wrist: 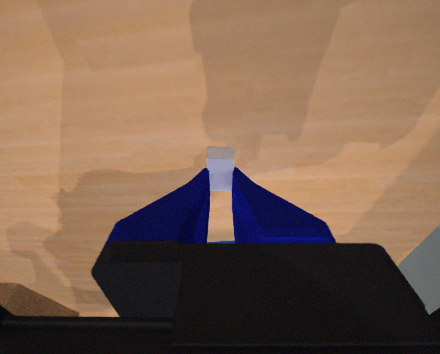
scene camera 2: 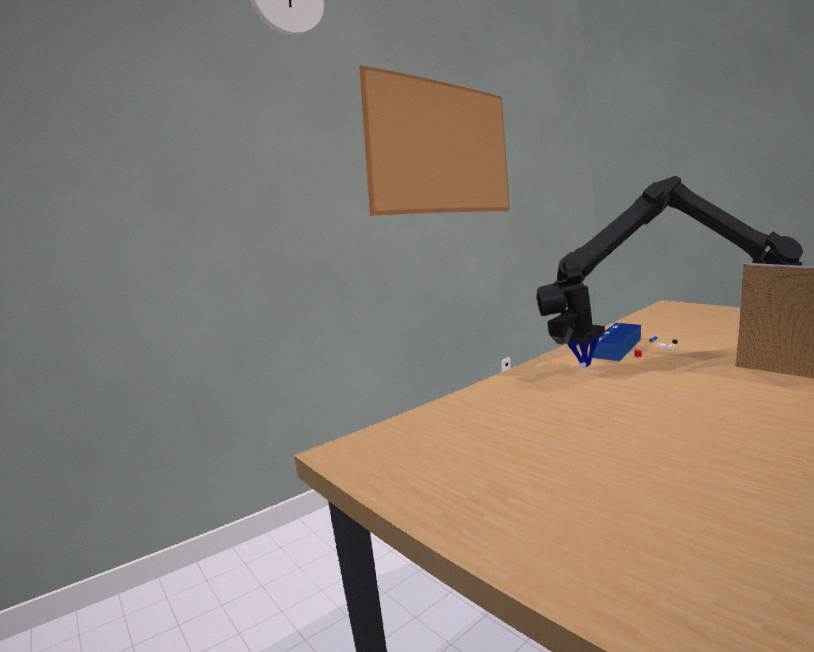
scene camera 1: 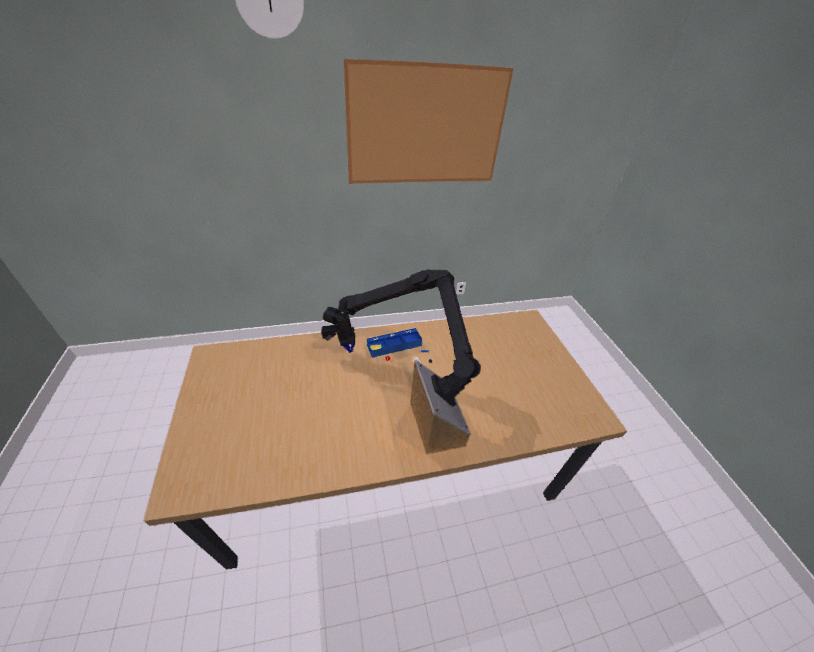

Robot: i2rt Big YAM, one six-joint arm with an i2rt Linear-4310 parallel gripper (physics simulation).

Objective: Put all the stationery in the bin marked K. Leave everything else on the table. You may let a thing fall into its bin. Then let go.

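Pixels of known places: gripper, between the fingertips: [wrist: 220, 176] [scene camera 2: 585, 365] [scene camera 1: 351, 350]; arm's base, origin of its link: [scene camera 2: 783, 299] [scene camera 1: 441, 391].
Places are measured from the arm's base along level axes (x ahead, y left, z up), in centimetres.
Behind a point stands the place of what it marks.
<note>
My gripper [scene camera 1: 349, 349] @[z -16.5, x 39.2, y 34.7 cm] [scene camera 2: 585, 364] @[z -16.5, x 39.2, y 34.7 cm] [wrist: 220, 176] @[z -16.5, x 39.2, y 34.7 cm] points down, left of the blue bin row in scene camera 1. Its blue fingers are shut on a small white block [scene camera 2: 582, 366] @[z -16.3, x 38.9, y 36.7 cm] [wrist: 220, 167] @[z -15.8, x 39.3, y 36.1 cm], which sits between the fingertips, low over or on the table; I cannot tell which. The blue bin row [scene camera 1: 396, 350] @[z -15.9, x 37.7, y 13.3 cm] [scene camera 2: 617, 350] @[z -14.0, x 35.5, y 25.2 cm] has three compartments; a yellow thing [scene camera 1: 375, 347] @[z -15.2, x 39.6, y 23.2 cm] lies in the left one. The letters, K among them, are too small to read. Near the row lie a red thing [scene camera 1: 387, 357] @[z -15.4, x 32.9, y 17.9 cm] [scene camera 2: 638, 353] @[z -15.9, x 32.7, y 18.3 cm], a small blue thing [scene camera 1: 424, 351] @[z -16.3, x 36.7, y -0.1 cm] [scene camera 2: 652, 338] @[z -15.9, x 36.9, y 1.1 cm] and a white thing [scene camera 1: 415, 358] @[z -16.3, x 32.4, y 4.8 cm] [scene camera 2: 665, 346] @[z -16.4, x 30.4, y 5.5 cm].
A small black thing [scene camera 1: 430, 360] @[z -16.1, x 30.6, y -2.1 cm] [scene camera 2: 674, 341] @[z -16.3, x 30.5, y -1.3 cm] lies beside the white one. The arm stands on a tall wooden pedestal [scene camera 1: 445, 434] @[z -5.0, x -14.9, y 0.8 cm] [scene camera 2: 774, 319] @[z -3.8, x -0.1, y 8.9 cm] right of the gripper. The wooden table [scene camera 1: 271, 434] @[z -16.9, x -3.6, y 64.6 cm] [scene camera 2: 516, 461] @[z -17.0, x 19.5, y 82.7 cm] has its back edge close behind the bin row.
</note>
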